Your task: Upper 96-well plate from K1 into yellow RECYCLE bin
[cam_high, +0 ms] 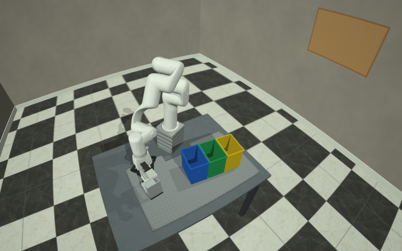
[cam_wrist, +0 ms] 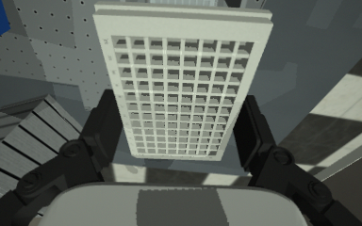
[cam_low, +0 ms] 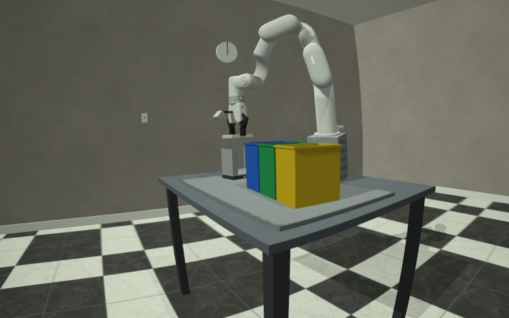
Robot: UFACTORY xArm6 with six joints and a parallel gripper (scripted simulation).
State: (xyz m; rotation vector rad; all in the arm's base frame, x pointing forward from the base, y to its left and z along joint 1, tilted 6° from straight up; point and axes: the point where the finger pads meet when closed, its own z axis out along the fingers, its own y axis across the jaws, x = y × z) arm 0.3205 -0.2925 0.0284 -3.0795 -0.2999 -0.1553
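The yellow bin is 20 mm ahead of my hand, 580 mm to the left of it and 130 mm below it. From my hand the other things lie so: blue bin 320 mm to the left, 130 mm below; green bin 10 mm ahead, 450 mm to the left, 130 mm below.
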